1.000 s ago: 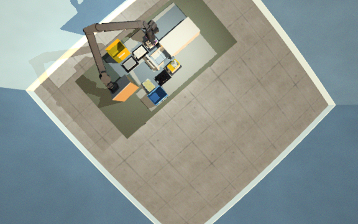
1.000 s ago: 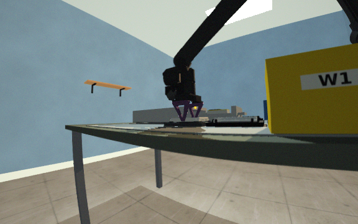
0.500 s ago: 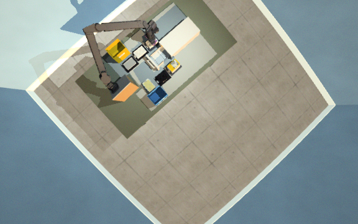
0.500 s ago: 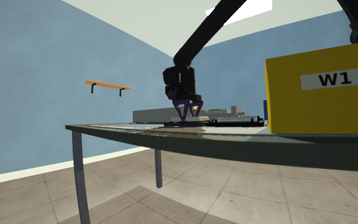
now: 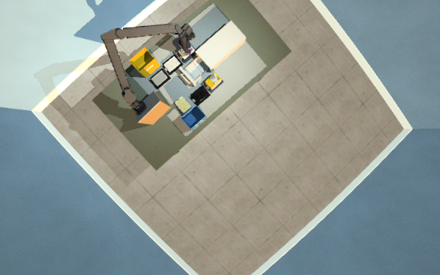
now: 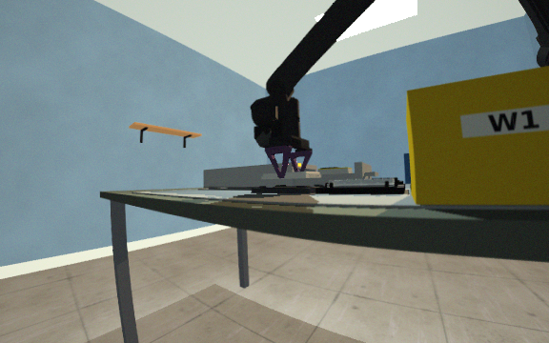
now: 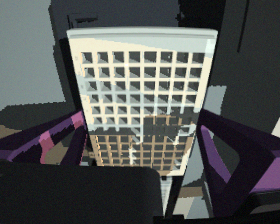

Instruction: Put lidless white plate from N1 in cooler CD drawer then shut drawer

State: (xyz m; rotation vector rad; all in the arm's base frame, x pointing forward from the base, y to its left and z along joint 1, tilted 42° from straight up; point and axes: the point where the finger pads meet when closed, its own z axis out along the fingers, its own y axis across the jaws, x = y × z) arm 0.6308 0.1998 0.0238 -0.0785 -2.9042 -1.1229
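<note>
Right now my hand is 3 cm past the cooler drawer, 18 cm to the left of it and 2 cm above it. From my hand the other things lie so: white plate: right at my hand; cooler CD: 11 cm ahead, 18 cm to the right, 1 cm below; yellow tip box: 2 cm behind, 38 cm to the right, 1 cm above.
</note>
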